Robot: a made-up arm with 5 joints.
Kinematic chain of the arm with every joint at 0, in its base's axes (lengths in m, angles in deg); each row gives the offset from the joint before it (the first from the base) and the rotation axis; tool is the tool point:
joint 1: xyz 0 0 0.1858 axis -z
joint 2: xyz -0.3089 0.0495 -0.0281 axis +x
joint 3: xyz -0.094 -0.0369 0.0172 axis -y
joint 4: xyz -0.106 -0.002 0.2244 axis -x
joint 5: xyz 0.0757 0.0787 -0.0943 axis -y
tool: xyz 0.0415 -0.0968 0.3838
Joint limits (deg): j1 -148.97..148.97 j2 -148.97..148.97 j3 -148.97..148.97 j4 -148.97..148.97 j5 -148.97..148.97
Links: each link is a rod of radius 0.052 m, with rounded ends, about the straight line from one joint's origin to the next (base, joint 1, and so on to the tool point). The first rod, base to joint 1, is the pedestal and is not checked.
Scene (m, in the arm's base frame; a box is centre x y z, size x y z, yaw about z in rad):
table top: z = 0
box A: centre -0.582 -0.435 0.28 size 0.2 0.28 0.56 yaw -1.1
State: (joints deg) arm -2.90 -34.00 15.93 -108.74 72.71
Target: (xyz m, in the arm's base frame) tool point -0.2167 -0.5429 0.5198
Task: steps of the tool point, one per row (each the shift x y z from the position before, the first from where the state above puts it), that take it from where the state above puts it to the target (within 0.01 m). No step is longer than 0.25 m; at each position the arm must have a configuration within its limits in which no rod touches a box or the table.
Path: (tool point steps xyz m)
1: 0.0617 0.0203 0.1173
2: 0.0890 0.0681 0.0930
3: 0.1160 0.0949 0.0448
4: 0.1364 0.0866 -0.0113
5: 0.1446 0.0431 -0.0530
6: -0.0940 -0.1309 0.0680
7: -0.0451 -0.1759 0.0463
8: 0.0144 -0.1953 0.0140
9: 0.0715 -0.1862 -0.0236
10: 0.1133 -0.1531 -0.0602

